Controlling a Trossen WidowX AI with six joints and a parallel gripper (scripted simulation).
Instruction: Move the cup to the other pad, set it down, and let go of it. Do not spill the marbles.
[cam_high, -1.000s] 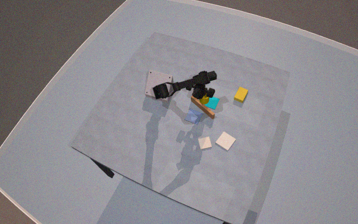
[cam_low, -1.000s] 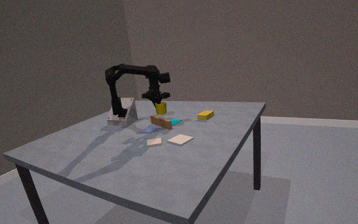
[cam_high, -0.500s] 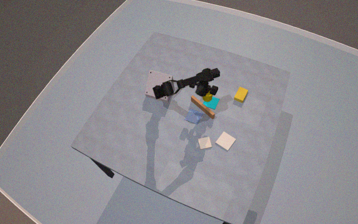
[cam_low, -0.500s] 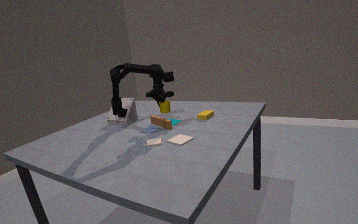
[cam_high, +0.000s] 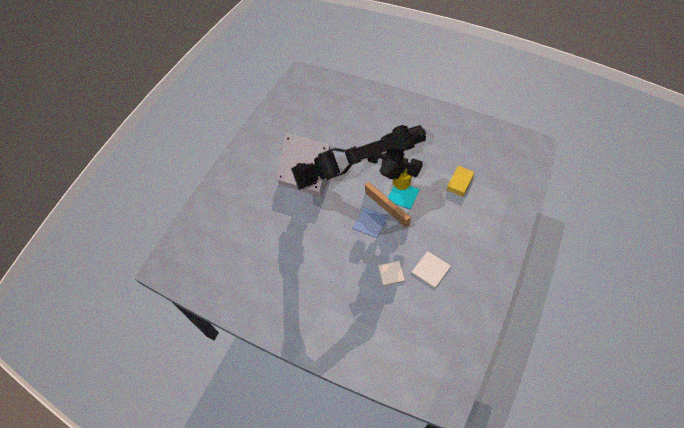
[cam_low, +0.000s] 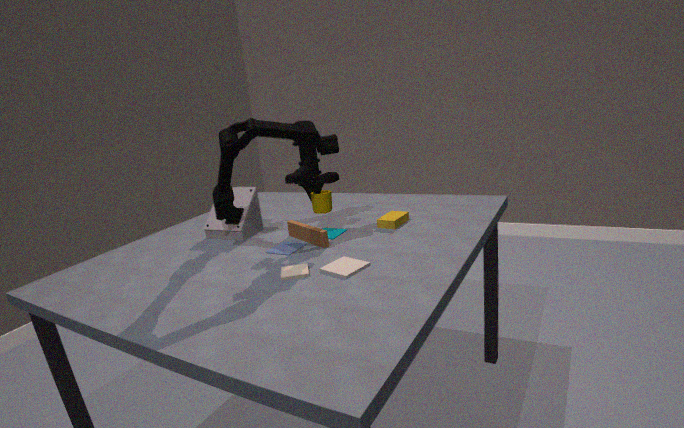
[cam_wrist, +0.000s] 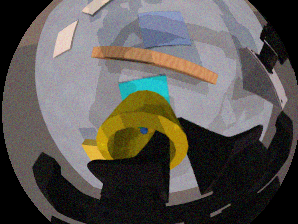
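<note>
Right now my gripper tip is 30 mm short of the teal pad, 10 mm to the right of it and 120 mm above it. The rest, counted from my gripper tip: blue marble (30 mm ahead, 20 mm to the left, 20 mm below); yellow cup (20 mm ahead); wooden bar (70 mm to the right, 100 mm below).
</note>
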